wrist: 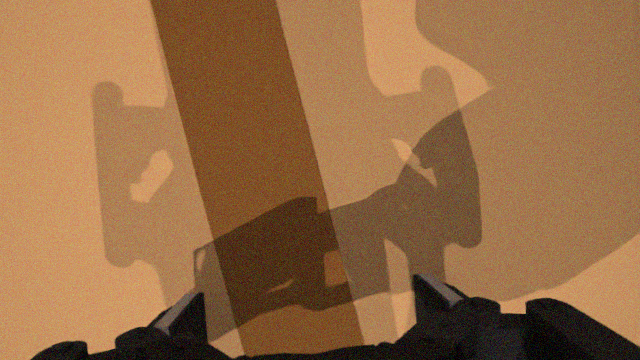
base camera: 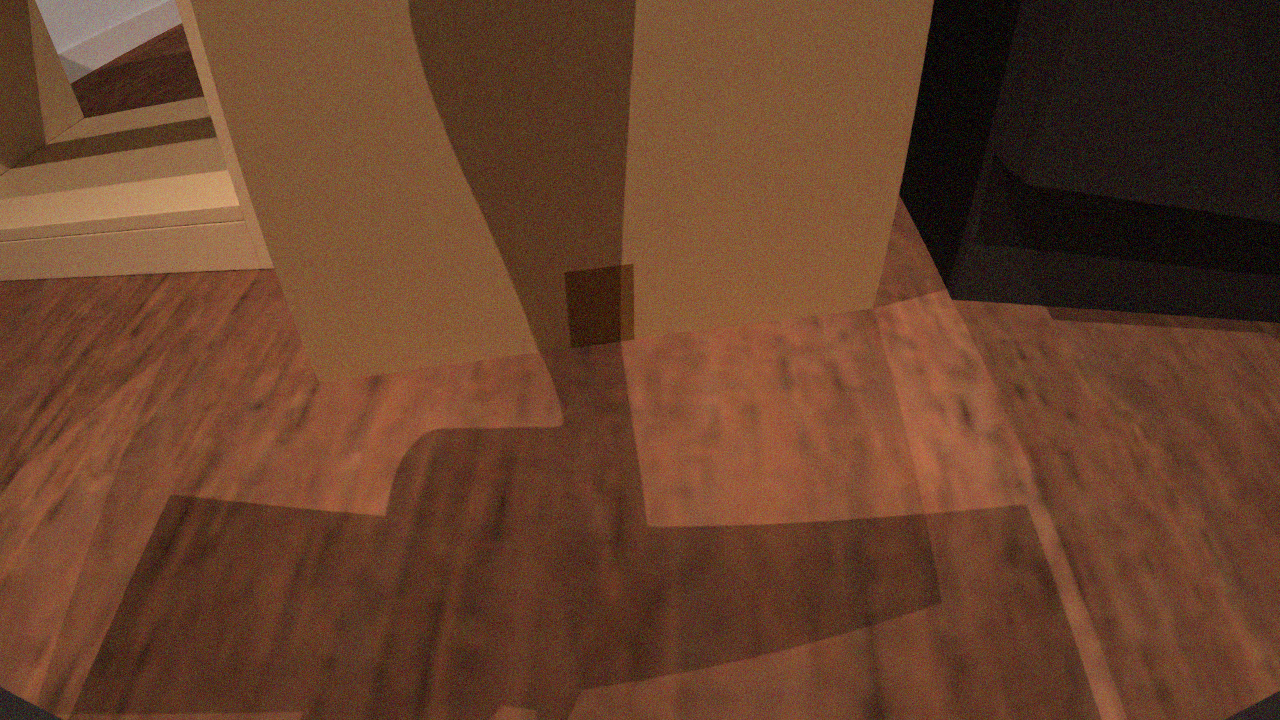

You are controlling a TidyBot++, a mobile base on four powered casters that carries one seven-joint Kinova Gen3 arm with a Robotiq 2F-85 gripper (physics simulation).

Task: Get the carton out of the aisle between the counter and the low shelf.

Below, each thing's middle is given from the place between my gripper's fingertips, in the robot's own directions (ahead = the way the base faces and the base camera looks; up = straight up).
The carton (wrist: 297,170) is 200 mm below my hand, 150 mm ahead of it and 40 mm to the left of it.
